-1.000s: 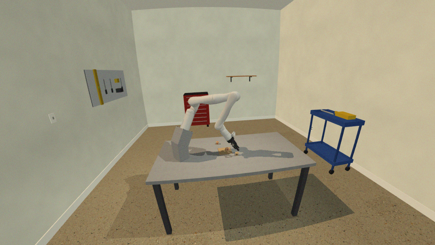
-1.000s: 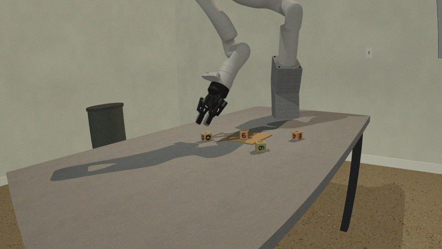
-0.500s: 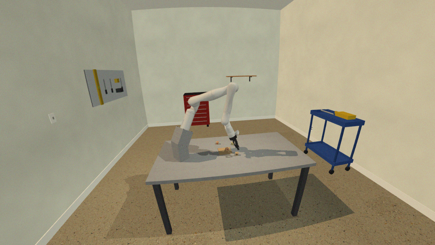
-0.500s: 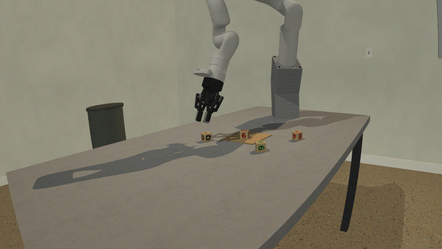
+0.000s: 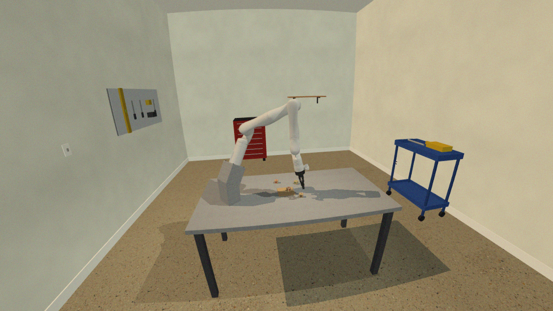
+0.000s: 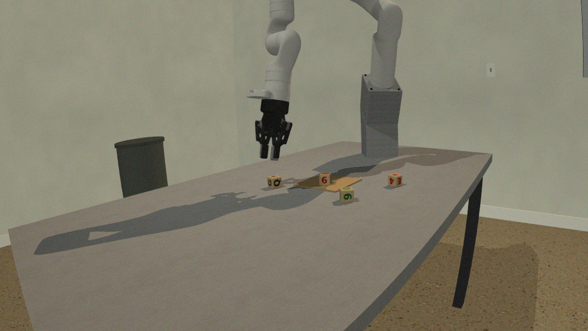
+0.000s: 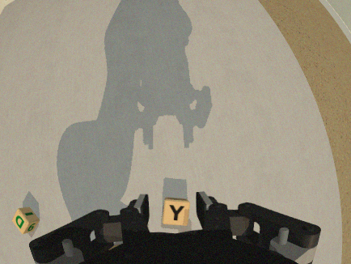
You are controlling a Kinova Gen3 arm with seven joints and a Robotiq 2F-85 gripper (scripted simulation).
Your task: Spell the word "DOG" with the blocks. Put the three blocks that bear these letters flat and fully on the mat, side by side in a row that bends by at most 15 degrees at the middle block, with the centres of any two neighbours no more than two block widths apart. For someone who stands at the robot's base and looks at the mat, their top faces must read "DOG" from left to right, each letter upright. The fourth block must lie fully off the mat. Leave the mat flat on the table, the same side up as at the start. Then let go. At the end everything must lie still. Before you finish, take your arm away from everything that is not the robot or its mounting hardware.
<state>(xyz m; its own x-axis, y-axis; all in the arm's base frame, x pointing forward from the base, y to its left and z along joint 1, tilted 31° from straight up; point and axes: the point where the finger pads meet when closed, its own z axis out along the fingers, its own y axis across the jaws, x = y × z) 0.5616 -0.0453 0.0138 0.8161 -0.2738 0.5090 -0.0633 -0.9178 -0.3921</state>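
Right now the G block is 20 mm behind my hand and 80 mm below it. The rest, counted from my hand: O block (110 mm behind, 100 mm to the left, 80 mm below); tan mat (130 mm behind, 90 mm to the left, 100 mm below); D block (30 mm behind, 230 mm to the left, 80 mm below).
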